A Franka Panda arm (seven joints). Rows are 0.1 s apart.
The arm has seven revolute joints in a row. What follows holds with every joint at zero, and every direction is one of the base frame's. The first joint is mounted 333 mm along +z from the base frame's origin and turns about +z. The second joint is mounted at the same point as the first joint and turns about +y. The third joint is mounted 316 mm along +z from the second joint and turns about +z. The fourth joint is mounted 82.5 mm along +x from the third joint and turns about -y. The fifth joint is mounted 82.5 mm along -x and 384 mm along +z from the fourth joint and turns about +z. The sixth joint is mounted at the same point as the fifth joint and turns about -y. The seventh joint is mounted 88 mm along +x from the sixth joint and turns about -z. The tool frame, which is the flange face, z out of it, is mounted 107 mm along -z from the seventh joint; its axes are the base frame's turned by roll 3.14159, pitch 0 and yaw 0 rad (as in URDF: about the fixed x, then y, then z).
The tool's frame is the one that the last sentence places.
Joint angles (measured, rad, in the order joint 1, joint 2, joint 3, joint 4, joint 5, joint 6, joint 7), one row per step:
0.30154, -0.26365, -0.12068, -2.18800, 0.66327, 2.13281, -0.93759
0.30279, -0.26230, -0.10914, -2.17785, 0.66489, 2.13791, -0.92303
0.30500, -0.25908, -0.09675, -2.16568, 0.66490, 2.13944, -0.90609
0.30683, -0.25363, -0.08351, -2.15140, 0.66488, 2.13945, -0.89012
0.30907, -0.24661, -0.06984, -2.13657, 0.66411, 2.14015, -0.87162
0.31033, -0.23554, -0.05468, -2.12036, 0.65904, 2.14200, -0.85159
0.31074, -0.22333, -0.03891, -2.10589, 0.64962, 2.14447, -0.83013
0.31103, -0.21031, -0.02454, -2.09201, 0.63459, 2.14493, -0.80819
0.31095, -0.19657, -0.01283, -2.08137, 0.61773, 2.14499, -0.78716
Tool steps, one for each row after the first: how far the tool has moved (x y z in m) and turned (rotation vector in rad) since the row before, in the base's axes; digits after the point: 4 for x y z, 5 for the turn. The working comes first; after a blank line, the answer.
Tool pose at each row, in the base's axes (x y z in m, rotation vector in rad; the steps are taken from these numbers as rounded here):
0.4856, 0.1121, 0.5261, -2.36779, -1.02027, -0.54792
0.4860, 0.1185, 0.5310, -2.36755, -1.01775, -0.55583
0.4864, 0.1263, 0.5357, -2.36670, -1.01705, -0.55780
0.4871, 0.1346, 0.5403, -2.36480, -1.01864, -0.55797
0.4879, 0.1435, 0.5443, -2.36420, -1.01824, -0.55626
0.4896, 0.1528, 0.5469, -2.36772, -1.01952, -0.55104
0.4912, 0.1619, 0.5479, -2.37530, -1.02168, -0.54195
0.4928, 0.1703, 0.5478, -2.38658, -1.02667, -0.52850
0.4947, 0.1771, 0.5456, -2.40078, -1.02968, -0.51094

0.0004, 0.0064, 0.0049, 0.00225, -0.00477, -0.00308
0.0004, 0.0078, 0.0047, 0.00125, -0.00106, -0.00047
0.0007, 0.0083, 0.0046, 0.00093, -0.00035, 0.00169
0.0008, 0.0089, 0.0040, 0.00047, 0.00141, 0.00041
0.0017, 0.0093, 0.0026, -0.00415, 0.00282, 0.00037
0.0016, 0.0091, 0.0010, -0.00844, 0.00471, -0.00002
0.0016, 0.0084, -0.0001, -0.01335, 0.00635, 0.00095
0.0019, 0.0068, -0.0022, -0.01555, 0.00931, -0.00059

